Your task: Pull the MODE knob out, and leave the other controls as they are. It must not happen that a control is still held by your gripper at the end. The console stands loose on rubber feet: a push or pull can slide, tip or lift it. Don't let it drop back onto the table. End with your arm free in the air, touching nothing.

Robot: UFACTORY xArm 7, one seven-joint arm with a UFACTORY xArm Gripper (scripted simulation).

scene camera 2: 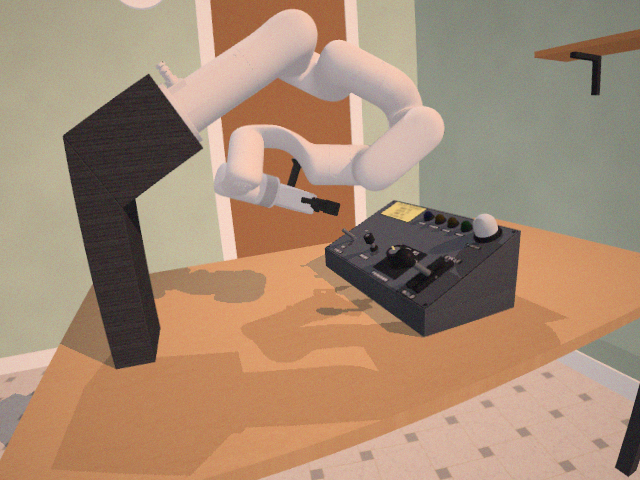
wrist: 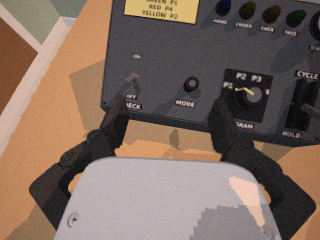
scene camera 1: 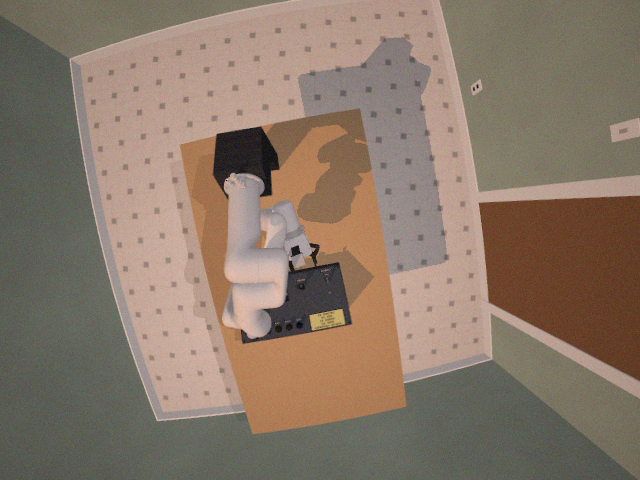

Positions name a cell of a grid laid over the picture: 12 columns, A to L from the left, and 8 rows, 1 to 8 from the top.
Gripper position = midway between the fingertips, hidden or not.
Scene:
my gripper: scene camera 2 G4; wrist G4; scene camera 1 F5
dark grey console: scene camera 2 I5; wrist G2; scene camera 1 F6

